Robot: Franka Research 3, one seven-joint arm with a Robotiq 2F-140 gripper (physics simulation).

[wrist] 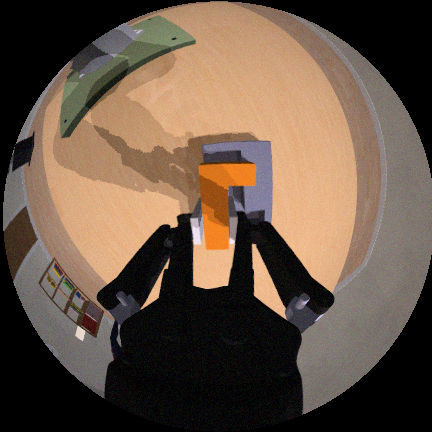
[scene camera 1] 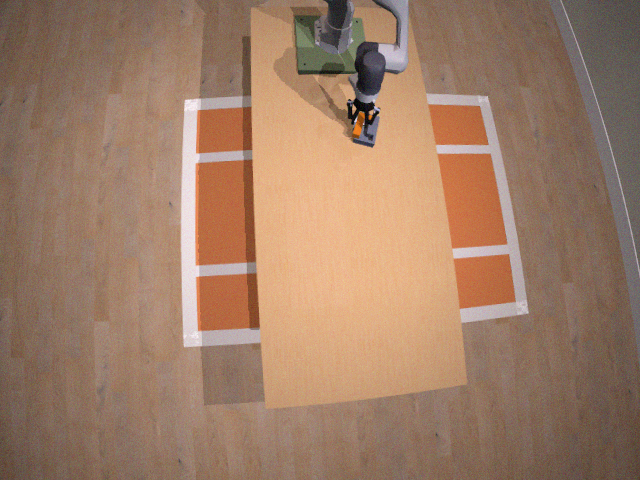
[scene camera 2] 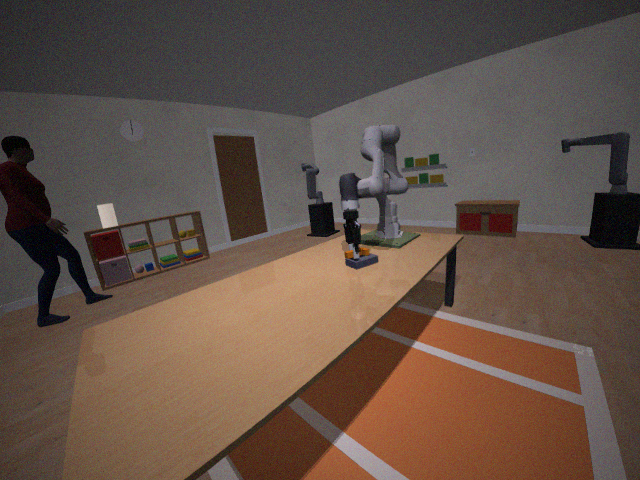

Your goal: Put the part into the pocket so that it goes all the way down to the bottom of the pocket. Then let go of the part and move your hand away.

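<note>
The part [scene camera 1: 357,129] [scene camera 2: 364,251] [wrist: 216,200] is orange and looks L-shaped in the wrist view, its short arm pointing right. My gripper [scene camera 1: 360,121] [scene camera 2: 355,253] [wrist: 215,206] is shut on its long arm, one pad on each side. The blue-grey block [scene camera 1: 364,143] [scene camera 2: 361,262] [wrist: 263,197] with the pocket lies on the table under the part. In the wrist view the part is offset to the left over the block, and dark stretches of the pocket show beyond the short arm and at the lower right. The part looks above the block; its underside is hidden.
The table [scene camera 1: 351,258] [scene camera 2: 232,330] [wrist: 280,90] carries the arm's green base plate [scene camera 1: 310,60] [scene camera 2: 408,238] [wrist: 172,37] behind the block. Away from the table, a person [scene camera 2: 31,206] stands near a low shelf unit [scene camera 2: 149,220] at the left of scene camera 2.
</note>
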